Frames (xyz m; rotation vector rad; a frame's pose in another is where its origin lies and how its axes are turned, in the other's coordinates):
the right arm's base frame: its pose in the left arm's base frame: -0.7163 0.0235 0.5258 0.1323 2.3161 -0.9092
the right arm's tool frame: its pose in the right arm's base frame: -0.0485 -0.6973 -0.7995 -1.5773 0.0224 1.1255
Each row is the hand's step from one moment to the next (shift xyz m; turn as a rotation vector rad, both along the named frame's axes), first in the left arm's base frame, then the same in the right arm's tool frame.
Working: the left arm's base frame: its pose in the right arm's tool frame: -0.4414 -1.4355 1.2010 -0.6135 -1.8194 -1.4062

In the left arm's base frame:
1: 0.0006 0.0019 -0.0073 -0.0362 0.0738 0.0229
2: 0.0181 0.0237 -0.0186 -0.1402 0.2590 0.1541
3: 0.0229 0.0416 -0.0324 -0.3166 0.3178 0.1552
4: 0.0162 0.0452 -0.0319 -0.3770 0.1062 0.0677
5: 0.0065 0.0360 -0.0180 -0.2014 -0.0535 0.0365
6: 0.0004 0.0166 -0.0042 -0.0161 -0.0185 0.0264
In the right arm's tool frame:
1: 0.0030 -0.0065 0.0025 0.0711 0.0453 0.0129
2: 0.0116 -0.0123 0.0308 0.2381 0.2304 0.0260
3: 0.0257 -0.0207 0.0470 0.3893 0.2602 -0.0782
4: 0.0324 -0.0188 0.0438 0.2911 0.1206 -0.2423
5: 0.0277 -0.0074 0.0290 0.0730 0.0335 -0.1957
6: 0.0133 0.0007 0.0108 -0.0110 0.0211 -0.0271

